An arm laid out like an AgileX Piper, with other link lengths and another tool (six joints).
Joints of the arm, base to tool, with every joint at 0 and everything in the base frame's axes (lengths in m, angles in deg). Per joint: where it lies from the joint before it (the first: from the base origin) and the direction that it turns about. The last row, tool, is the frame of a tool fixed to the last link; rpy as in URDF.
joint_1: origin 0 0 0.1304 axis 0 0 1
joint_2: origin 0 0 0 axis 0 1 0
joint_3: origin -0.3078 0 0.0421 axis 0 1 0
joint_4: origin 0.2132 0 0.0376 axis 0.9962 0 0.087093
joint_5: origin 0 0 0 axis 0 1 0
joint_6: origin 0.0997 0 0.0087 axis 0.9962 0 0.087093
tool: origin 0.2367 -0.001 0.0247 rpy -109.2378 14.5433 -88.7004
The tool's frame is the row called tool.
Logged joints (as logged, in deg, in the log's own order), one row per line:
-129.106 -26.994 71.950 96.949 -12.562 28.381
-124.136 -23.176 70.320 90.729 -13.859 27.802
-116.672 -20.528 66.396 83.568 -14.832 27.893
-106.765 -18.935 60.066 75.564 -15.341 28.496
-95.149 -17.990 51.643 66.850 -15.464 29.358
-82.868 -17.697 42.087 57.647 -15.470 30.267
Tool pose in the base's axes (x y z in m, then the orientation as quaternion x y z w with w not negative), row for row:
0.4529 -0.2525 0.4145 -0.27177 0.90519 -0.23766 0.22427
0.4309 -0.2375 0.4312 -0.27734 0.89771 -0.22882 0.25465
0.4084 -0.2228 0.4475 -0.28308 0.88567 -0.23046 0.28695
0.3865 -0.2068 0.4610 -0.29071 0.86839 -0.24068 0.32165
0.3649 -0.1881 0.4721 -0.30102 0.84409 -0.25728 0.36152
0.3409 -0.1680 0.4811 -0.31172 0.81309 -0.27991 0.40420
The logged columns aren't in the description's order. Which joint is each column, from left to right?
Columns, left to right: joint_3, joint_4, joint_5, joint_2, joint_1, joint_6.
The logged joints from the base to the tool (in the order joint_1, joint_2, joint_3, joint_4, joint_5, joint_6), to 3 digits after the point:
-12.562 96.949 -129.106 -26.994 71.950 28.381
-13.859 90.729 -124.136 -23.176 70.320 27.802
-14.832 83.568 -116.672 -20.528 66.396 27.893
-15.341 75.564 -106.765 -18.935 60.066 28.496
-15.464 66.850 -95.149 -17.990 51.643 29.358
-15.470 57.647 -82.868 -17.697 42.087 30.267

